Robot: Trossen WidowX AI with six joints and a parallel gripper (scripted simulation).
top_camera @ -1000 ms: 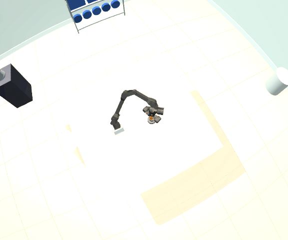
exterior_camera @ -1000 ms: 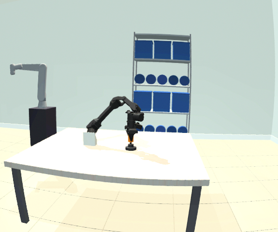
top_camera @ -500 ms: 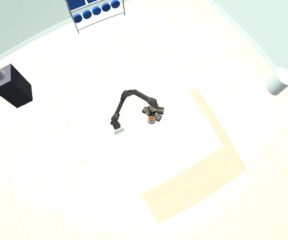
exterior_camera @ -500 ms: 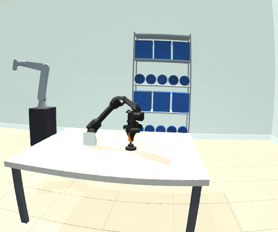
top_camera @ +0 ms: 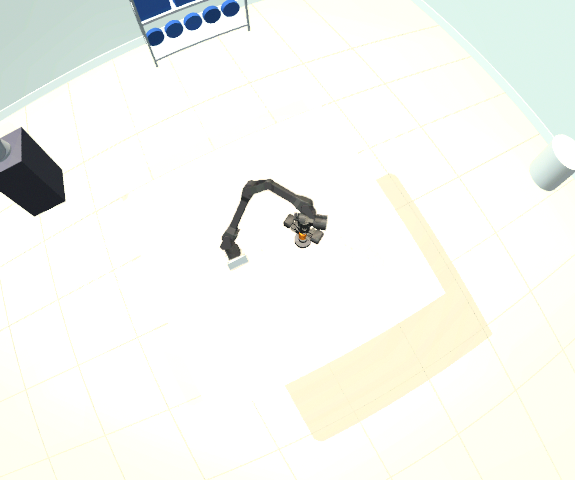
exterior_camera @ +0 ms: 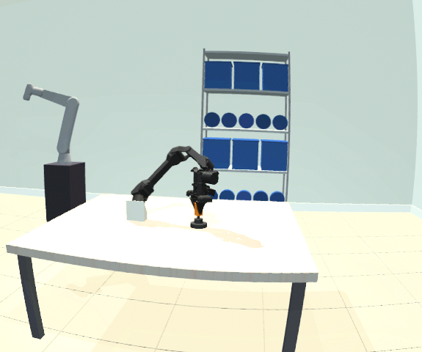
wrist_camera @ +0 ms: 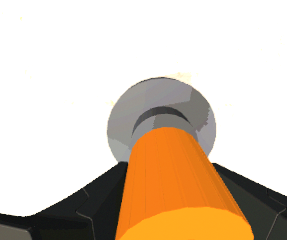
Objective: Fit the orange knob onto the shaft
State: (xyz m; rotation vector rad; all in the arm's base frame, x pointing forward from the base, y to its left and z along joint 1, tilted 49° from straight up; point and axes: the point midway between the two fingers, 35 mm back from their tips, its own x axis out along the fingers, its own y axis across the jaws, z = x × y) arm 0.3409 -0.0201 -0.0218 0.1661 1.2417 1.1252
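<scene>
Right now my gripper tip is 20 mm below the orange knob. Also, from my gripper tip: pedestal (40 mm below).
</scene>
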